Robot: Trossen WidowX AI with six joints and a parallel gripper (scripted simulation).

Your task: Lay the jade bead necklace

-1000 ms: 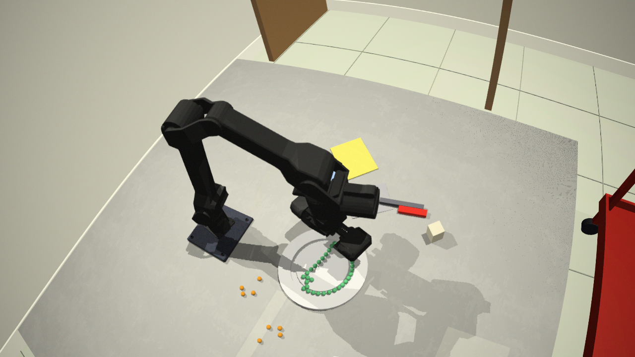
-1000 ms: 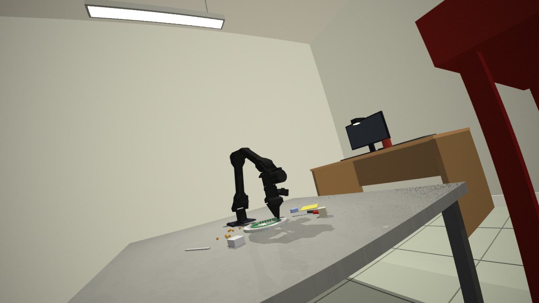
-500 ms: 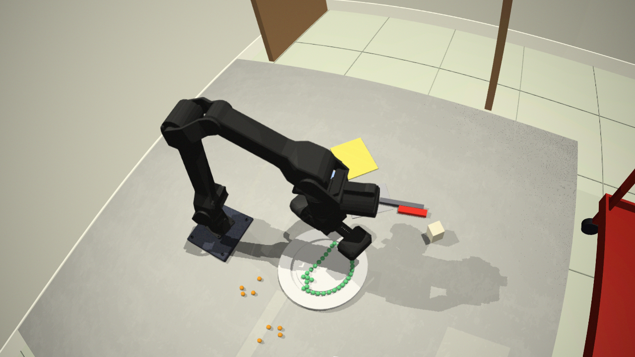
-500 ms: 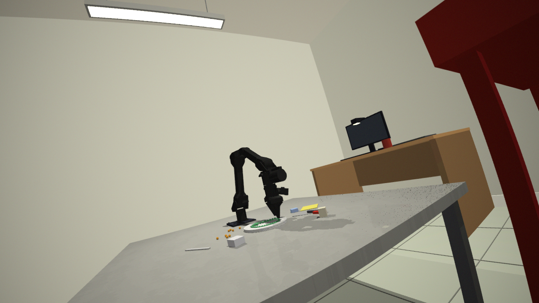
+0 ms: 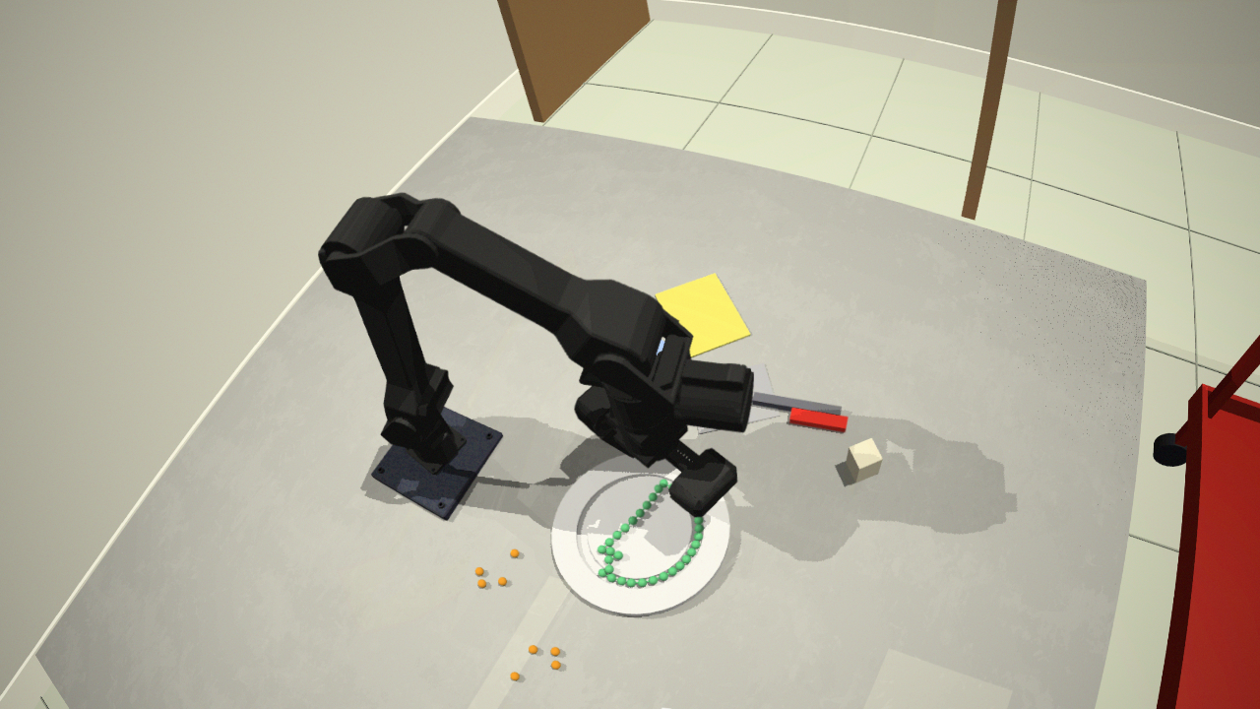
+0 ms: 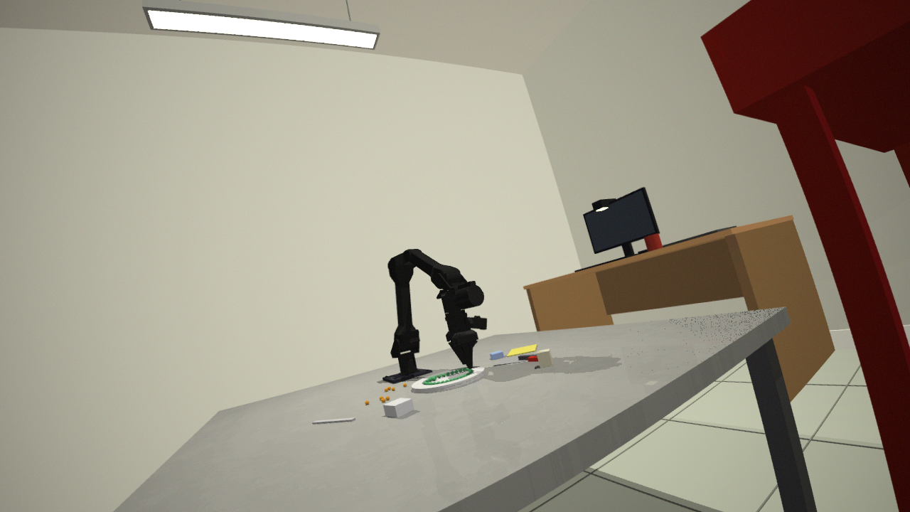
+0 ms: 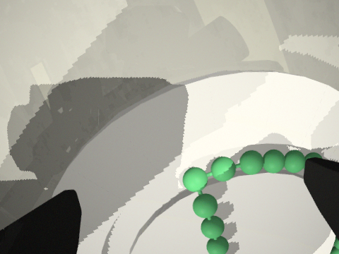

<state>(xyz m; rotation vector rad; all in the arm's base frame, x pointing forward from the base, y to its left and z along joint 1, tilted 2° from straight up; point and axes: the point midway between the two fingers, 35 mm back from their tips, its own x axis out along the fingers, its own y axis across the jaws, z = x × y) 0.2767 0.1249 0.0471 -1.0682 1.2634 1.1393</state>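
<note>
Now: gripper tip 6 cm to the left of the inner disc, 1 cm short of it and 1 cm above it. The rest, counted from my gripper tip: blue cube (14 cm to the left, 12 cm behind, 1 cm below); then grey sheet (14 cm to the left, 2 cm below); then bead board (6 cm to the right, 2 cm below, 1 cm ahead).
</note>
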